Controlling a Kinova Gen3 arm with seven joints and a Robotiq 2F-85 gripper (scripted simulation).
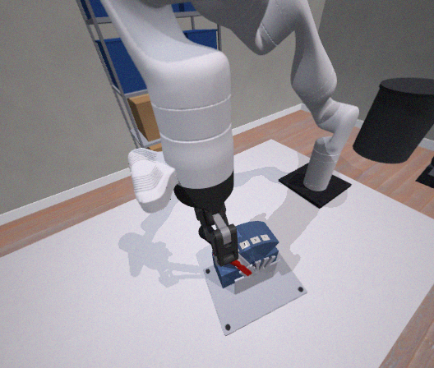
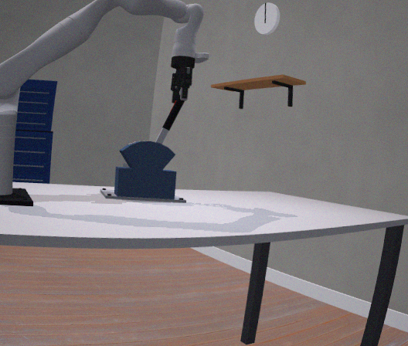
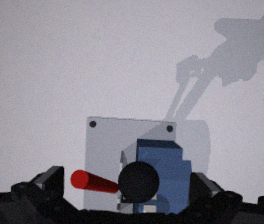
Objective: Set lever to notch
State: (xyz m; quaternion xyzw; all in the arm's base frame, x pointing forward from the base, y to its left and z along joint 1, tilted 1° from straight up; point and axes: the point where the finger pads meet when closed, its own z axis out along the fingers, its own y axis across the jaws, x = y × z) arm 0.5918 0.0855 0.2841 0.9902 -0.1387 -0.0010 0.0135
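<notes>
Now: hand 120 mm above the red bar, 40 mm past it and 30 mm to the right of it.
</notes>
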